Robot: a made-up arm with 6 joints.
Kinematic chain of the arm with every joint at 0, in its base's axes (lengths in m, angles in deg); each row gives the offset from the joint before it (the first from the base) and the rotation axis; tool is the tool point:
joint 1: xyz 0 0 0.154 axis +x
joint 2: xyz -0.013 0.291 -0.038 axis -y
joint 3: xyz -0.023 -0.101 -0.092 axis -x
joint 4: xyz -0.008 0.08 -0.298 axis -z
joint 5: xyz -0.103 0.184 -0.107 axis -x
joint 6: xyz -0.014 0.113 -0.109 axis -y
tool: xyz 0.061 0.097 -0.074
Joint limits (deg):
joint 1: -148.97..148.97
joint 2: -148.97..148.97
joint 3: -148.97..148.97
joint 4: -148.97..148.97
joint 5: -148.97..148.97
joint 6: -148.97..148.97
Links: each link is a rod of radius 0.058 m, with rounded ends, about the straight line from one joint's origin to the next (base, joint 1, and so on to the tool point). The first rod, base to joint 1, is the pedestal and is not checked.
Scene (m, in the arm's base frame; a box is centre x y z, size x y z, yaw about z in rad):
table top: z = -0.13
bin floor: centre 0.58 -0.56 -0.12 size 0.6 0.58 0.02 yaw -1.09
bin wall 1: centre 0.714 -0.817 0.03 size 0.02 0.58 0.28 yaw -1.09
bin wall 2: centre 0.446 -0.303 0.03 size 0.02 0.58 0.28 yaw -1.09
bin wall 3: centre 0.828 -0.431 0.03 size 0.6 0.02 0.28 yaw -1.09
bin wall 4: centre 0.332 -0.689 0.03 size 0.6 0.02 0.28 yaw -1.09
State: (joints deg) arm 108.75 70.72 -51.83 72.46 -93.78 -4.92
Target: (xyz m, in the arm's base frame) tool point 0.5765 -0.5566 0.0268
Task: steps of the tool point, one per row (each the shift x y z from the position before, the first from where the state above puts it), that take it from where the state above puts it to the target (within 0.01 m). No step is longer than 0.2 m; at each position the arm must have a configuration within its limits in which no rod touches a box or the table.
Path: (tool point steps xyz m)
1: 0.0796 -0.1068 -0.0311
2: 0.0985 -0.0867 -0.0700
3: 0.1089 -0.0506 -0.1110
4: 0.1064 0.0014 -0.1438
5: 0.0900 0.0636 -0.1573

